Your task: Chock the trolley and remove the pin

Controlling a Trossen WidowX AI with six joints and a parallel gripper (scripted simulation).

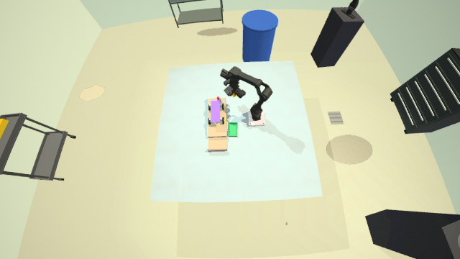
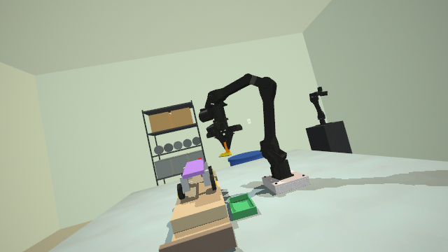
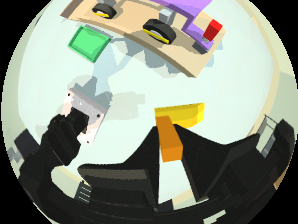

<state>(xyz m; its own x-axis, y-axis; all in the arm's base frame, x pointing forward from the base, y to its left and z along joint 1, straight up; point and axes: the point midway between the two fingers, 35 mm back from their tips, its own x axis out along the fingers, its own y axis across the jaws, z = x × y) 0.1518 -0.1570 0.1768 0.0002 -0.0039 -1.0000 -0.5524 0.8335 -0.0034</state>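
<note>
Now: the yellow chock 20 mm to the right of my gripper tip, 10 mm below it and 10 mm ahead of it. Round my gripper tip: red-headed stop pin: 130 mm ahead, 40 mm below, 10 mm to the right; then tan ramp: 170 mm ahead, 130 mm below, 110 mm to the left; then trolley: 170 mm ahead, 100 mm to the left, 60 mm below.
</note>
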